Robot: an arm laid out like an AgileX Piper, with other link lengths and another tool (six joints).
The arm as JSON. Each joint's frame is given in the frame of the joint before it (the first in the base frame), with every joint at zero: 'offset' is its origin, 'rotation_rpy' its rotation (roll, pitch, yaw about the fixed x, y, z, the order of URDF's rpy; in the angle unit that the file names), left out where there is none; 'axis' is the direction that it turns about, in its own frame. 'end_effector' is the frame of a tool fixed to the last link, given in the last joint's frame.
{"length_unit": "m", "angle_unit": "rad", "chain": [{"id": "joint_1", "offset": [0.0, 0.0, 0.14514], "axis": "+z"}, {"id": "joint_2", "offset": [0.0, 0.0, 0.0], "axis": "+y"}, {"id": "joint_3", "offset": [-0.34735, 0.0, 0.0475], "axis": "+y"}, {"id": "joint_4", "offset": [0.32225, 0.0, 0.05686], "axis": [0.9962, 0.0, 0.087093]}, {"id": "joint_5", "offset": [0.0, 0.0, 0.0], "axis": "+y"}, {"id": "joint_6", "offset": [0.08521, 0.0, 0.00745], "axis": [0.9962, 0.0, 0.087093]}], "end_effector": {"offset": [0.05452, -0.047, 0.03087], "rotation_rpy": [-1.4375, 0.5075, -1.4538]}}
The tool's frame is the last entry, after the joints.
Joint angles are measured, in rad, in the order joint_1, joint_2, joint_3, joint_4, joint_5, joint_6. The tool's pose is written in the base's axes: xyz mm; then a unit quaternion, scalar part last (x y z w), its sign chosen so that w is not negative. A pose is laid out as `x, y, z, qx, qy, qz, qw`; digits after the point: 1 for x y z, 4 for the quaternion.
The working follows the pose.
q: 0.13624 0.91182 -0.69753 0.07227 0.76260 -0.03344
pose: 265.6, -4.3, 339.4, -0.5312, 0.7708, -0.1085, 0.3345
Where each joint sits with the arm in this pose, in the base's axes (m; each line is computed from the numbers above, not from the rounded line before):
joint_1: 0.0000 0.0000 0.1451
joint_2: 0.0000 0.0000 0.1451
joint_3: -0.1735 -0.0238 0.4488
joint_4: 0.1504 0.0206 0.4359
joint_5: 0.1504 0.0206 0.4359
joint_6: 0.2032 0.0322 0.3696
the tool: 0.2656 -0.0043 0.3394

